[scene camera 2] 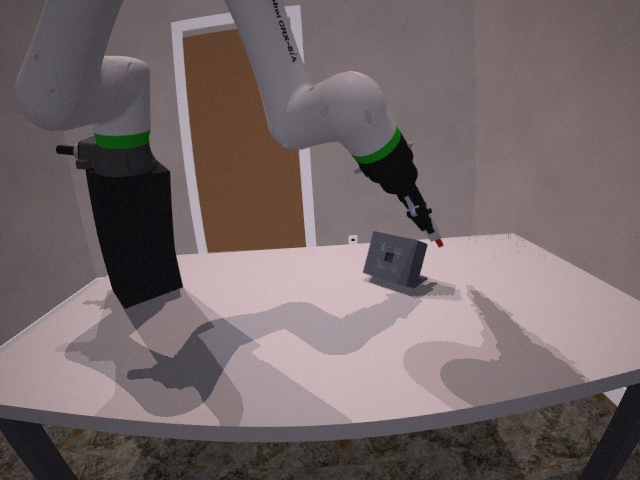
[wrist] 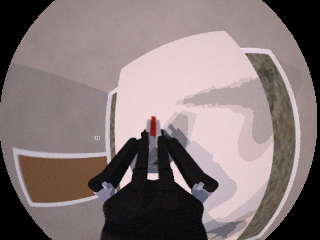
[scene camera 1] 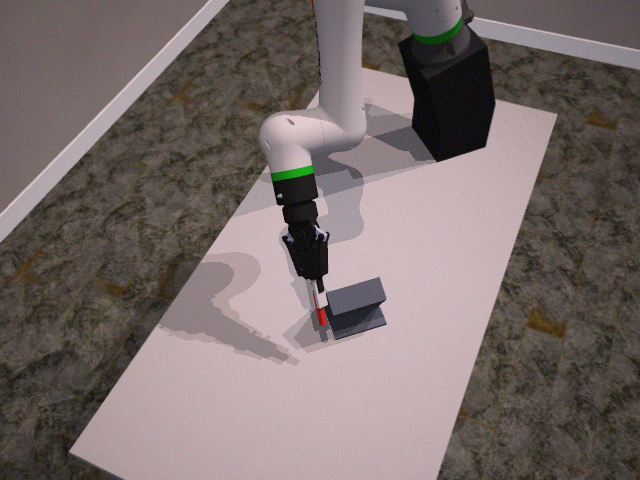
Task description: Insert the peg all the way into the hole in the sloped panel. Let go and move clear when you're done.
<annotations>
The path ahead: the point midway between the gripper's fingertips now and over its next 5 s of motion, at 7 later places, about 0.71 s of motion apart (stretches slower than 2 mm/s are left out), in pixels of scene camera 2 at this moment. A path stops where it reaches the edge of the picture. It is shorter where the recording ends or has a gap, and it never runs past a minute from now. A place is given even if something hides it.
My gripper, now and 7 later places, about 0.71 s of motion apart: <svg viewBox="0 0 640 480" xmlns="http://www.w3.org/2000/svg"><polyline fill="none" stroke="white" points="435,235 428,246 412,255 386,258 362,252 364,251 371,253 377,254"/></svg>
</annotations>
